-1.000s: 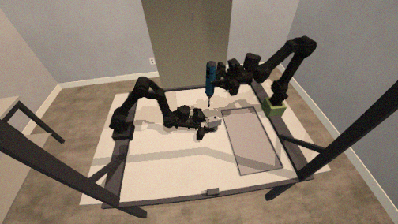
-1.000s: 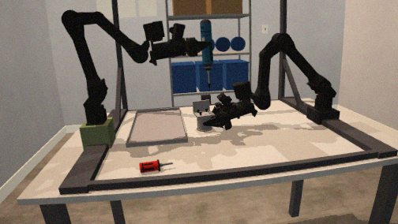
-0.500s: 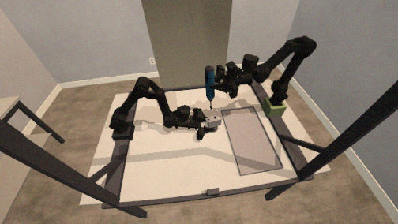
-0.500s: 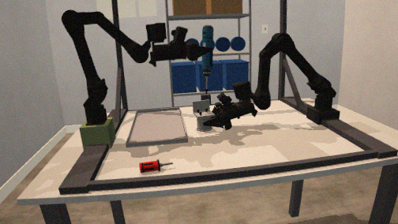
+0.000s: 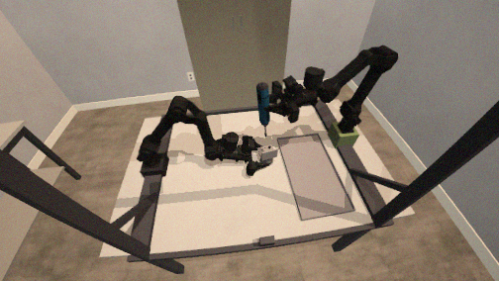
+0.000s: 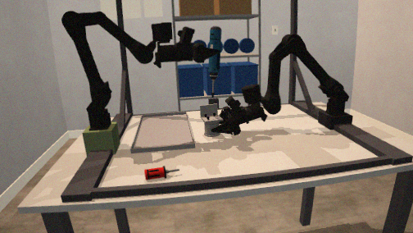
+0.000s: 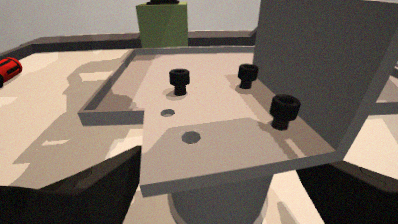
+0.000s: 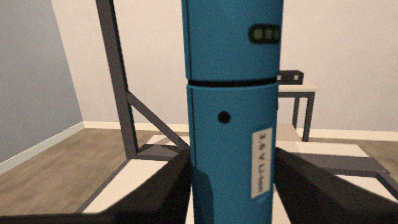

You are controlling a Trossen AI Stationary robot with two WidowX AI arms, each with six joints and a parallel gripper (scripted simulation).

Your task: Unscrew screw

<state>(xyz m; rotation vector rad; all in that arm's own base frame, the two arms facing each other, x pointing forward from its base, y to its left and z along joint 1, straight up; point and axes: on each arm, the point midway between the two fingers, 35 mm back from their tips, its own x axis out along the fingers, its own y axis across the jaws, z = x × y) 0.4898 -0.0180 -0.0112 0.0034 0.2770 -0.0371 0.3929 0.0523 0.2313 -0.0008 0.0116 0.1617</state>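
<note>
The joint module lies 30 mm to the right of my left hand and 10 mm below it. Also, from my left hand: red-handled hand screwdriver 290 mm ahead, 230 mm to the right, 30 mm below; shallow grey tray 100 mm behind, 210 mm to the right, 30 mm below; grey L-shaped bracket 30 mm to the right, 30 mm above.
</note>
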